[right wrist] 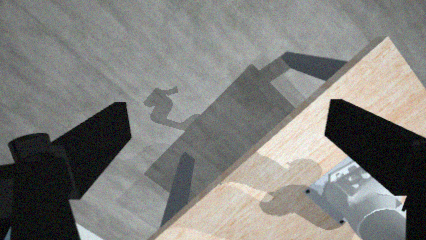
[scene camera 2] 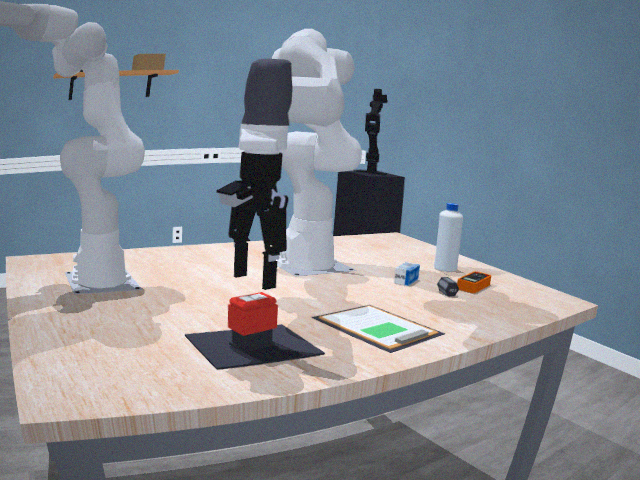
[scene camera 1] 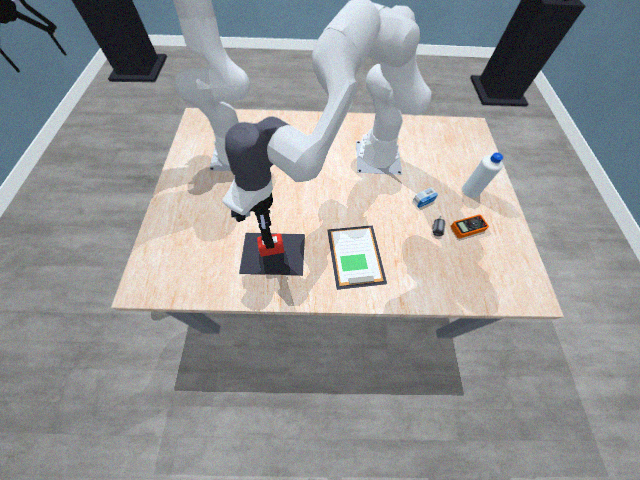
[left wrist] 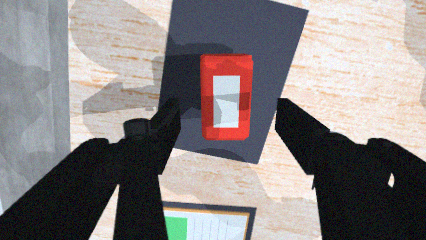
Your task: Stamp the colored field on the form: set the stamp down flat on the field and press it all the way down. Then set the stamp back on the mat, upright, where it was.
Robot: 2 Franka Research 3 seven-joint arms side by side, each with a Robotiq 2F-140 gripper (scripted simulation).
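Labels:
Scene camera 1 shows a dark mat and a white bottle, and scene camera 2 shows the dark mat and the white bottle too. On the dark mat, [scene camera 1: 251, 262] and [scene camera 2: 226, 356] are the same spot. On the white bottle, [scene camera 2: 450, 221] and [scene camera 1: 485, 170] are the same spot. The dark mat also shows in the left wrist view [272, 40]. The white bottle is out of frame in the left wrist view. In the right wrist view the dark mat is out of frame, and the white bottle is out of frame in the right wrist view as well.

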